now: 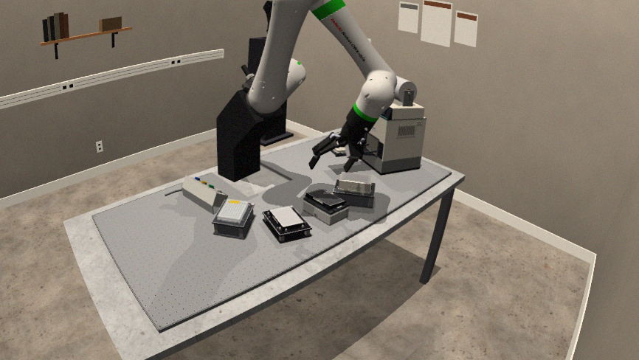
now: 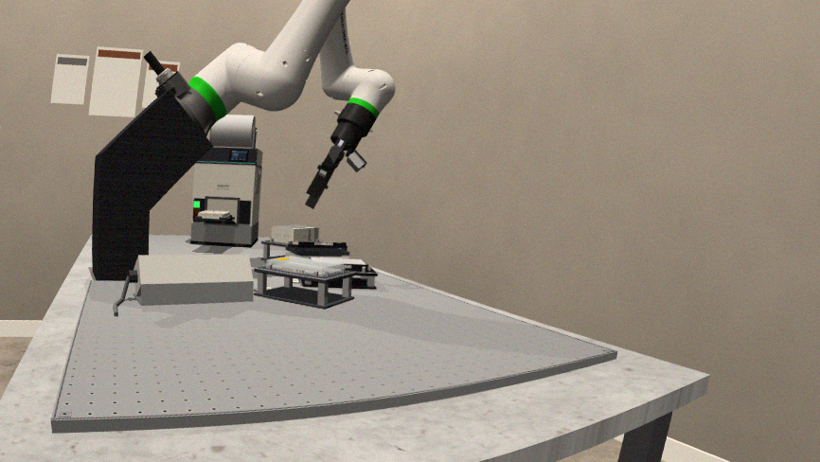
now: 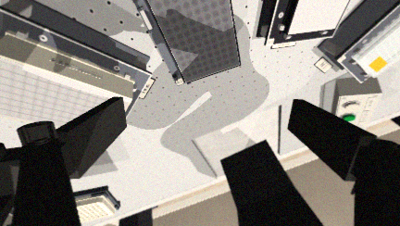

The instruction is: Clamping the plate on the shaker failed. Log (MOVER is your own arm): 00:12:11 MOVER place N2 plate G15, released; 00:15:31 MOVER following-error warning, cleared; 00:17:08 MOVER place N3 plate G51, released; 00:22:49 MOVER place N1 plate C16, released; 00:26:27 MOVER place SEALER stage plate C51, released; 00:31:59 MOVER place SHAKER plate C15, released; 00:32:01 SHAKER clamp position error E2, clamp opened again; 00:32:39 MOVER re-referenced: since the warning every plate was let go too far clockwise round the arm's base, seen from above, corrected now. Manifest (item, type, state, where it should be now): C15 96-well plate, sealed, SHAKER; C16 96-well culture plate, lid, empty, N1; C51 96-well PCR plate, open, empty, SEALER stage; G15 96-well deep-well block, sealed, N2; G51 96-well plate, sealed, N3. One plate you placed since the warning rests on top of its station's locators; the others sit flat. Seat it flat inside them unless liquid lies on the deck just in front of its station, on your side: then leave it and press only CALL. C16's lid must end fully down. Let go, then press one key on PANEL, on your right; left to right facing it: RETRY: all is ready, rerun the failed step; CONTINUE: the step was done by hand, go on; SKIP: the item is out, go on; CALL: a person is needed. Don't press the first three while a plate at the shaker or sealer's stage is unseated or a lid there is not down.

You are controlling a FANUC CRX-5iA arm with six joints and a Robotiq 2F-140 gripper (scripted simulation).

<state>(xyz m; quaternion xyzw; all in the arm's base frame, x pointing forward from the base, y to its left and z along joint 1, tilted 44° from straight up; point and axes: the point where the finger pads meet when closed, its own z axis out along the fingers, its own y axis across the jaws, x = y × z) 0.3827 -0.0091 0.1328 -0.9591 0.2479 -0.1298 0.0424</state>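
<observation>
The dark sealed plate lies 12 cm below my hand, 3 cm to the right of it and 1 cm ahead of it. Round my hand: grey retry key (32 cm behind, 27 cm to the right, 12 cm below); lidded culture plate (32 cm to the right, 17 cm behind, 12 cm below).
</observation>
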